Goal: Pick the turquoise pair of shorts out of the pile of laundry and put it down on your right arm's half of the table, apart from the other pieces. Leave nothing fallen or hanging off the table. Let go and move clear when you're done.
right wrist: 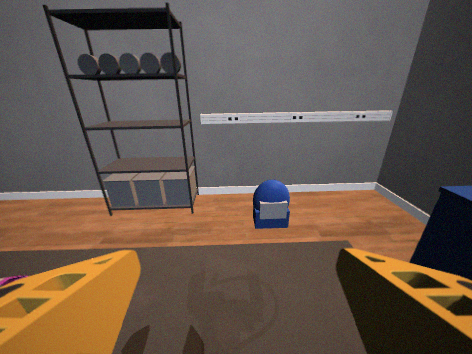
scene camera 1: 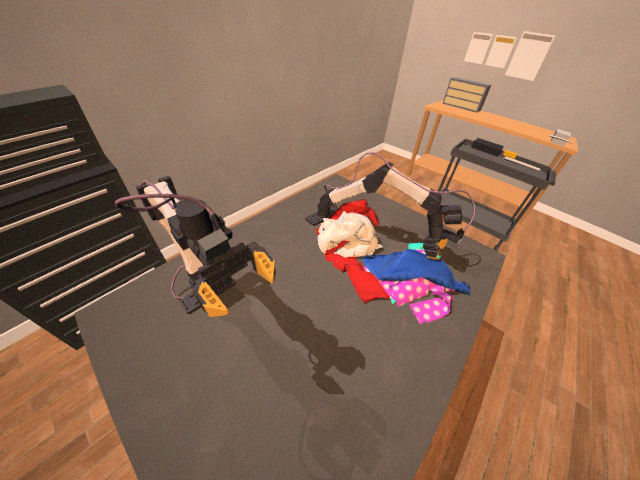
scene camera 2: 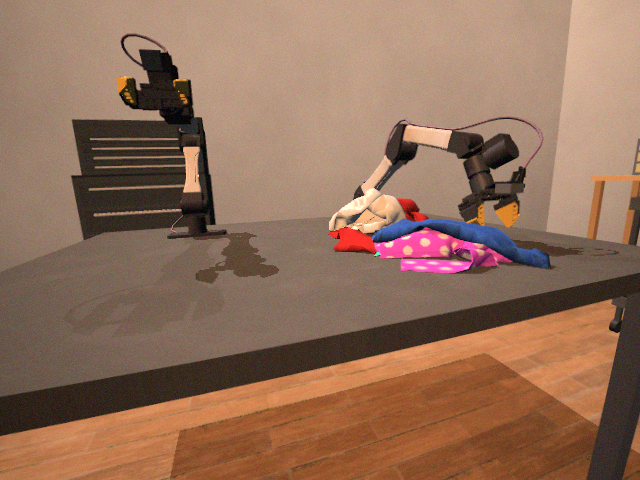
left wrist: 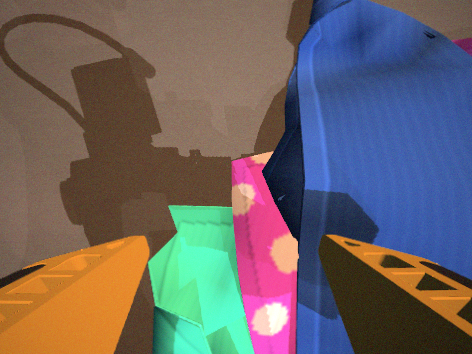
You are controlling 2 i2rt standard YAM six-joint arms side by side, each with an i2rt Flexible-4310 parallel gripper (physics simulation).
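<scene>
The turquoise shorts (scene camera 1: 415, 246) (left wrist: 200, 270) stick out at the far edge of the pile, partly under pink dotted cloth (scene camera 1: 431, 310) (scene camera 2: 425, 243) (left wrist: 262, 260) and a blue piece (scene camera 1: 408, 266) (scene camera 2: 449, 227) (left wrist: 390, 125). A small turquoise bit also shows at the pile's near side. My left gripper (scene camera 1: 437, 249) (scene camera 2: 495, 223) (left wrist: 234, 243) is open just above this edge, pointing down; in its wrist view the turquoise and pink cloth lie between the fingers and the blue cloth reaches under one finger. My right gripper (scene camera 1: 245, 295) (scene camera 2: 153, 86) (right wrist: 237, 258) is open and empty, raised over its own half.
Red cloth (scene camera 1: 364, 281) (scene camera 2: 354, 241) and a cream piece (scene camera 1: 351, 232) (scene camera 2: 369, 211) lie beside the blue one, near the left arm's base. The dark table (scene camera 1: 289, 413) (scene camera 2: 310, 304) has its edge a little beyond the pile. A shelf rack (right wrist: 145, 207) stands beyond the table.
</scene>
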